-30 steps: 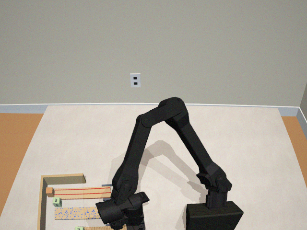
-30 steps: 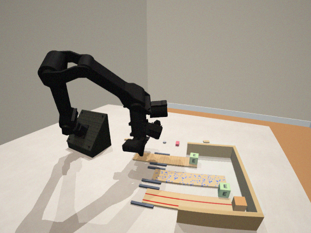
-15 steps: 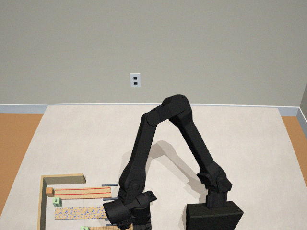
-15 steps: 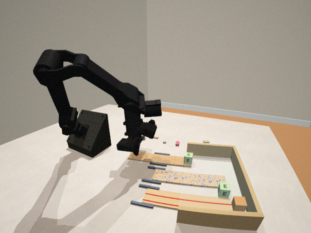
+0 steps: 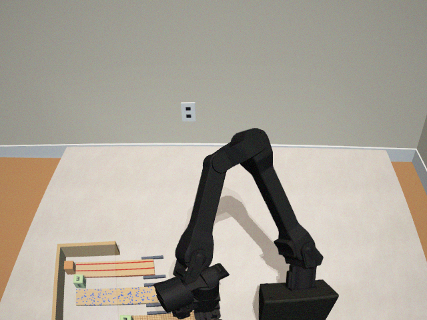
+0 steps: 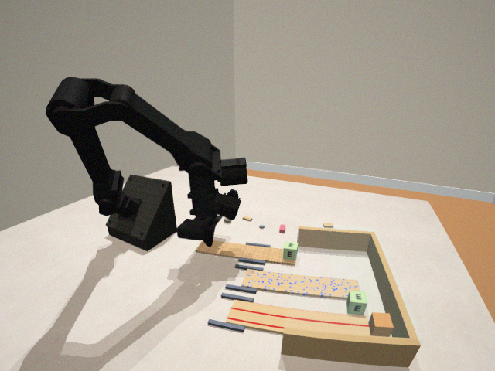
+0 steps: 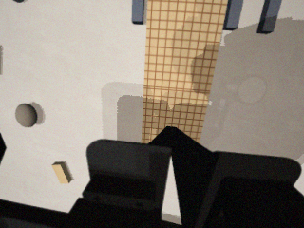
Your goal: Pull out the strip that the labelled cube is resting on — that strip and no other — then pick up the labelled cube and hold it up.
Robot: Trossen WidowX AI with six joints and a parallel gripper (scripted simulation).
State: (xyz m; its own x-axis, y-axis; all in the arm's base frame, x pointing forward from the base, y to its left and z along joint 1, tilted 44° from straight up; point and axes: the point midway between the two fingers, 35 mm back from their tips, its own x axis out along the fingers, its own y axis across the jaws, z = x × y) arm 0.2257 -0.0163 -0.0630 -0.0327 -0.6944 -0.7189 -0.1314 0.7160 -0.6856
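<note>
Right now my gripper tip is 9 cm short of the grid strip and 1 cm to the right of it. From my gripper tip the other things lie so: tan block (18 cm to the left, 3 cm ahead); grey disc (15 cm to the left, 9 cm ahead); pink block (15 cm to the left, 15 cm ahead).
</note>
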